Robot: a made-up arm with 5 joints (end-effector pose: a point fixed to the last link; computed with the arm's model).
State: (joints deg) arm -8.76 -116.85 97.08 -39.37 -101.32
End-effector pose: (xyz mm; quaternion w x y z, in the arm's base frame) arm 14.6 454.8 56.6 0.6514 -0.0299 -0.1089 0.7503
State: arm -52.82 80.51 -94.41 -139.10 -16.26
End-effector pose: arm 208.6 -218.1 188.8 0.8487 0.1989 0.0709 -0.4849
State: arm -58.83 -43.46 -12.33 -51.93 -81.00
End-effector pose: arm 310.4 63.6 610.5 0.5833 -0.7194 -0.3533 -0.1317
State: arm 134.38 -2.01 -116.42 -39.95 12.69
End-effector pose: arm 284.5 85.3 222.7 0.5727 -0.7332 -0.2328 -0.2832
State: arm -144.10 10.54 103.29 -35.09 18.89
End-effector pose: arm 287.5 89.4 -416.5 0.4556 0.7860 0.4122 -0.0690
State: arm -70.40 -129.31 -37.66 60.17 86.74
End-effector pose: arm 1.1 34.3 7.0 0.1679 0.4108 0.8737 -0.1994
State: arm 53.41 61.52 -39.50 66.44 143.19
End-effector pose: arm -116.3 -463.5 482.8 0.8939 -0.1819 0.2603 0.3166
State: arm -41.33 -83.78 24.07 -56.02 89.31
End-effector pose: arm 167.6 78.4 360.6 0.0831 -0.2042 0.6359 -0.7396
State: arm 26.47 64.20 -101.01 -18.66 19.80
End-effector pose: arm 425.9 -315.0 552.1 0.4663 0.7619 -0.2172 0.3936
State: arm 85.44 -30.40 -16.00 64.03 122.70
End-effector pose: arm 280.7 -338.1 311.9 0.3976 -0.0369 0.2829 0.8721
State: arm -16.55 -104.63 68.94 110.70 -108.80
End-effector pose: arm -317.6 656.2 341.1 0.5871 0.6645 0.4598 0.0474
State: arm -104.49 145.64 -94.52 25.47 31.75
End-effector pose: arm -359.6 510.2 119.4 0.0326 -0.2598 0.1752 0.9491
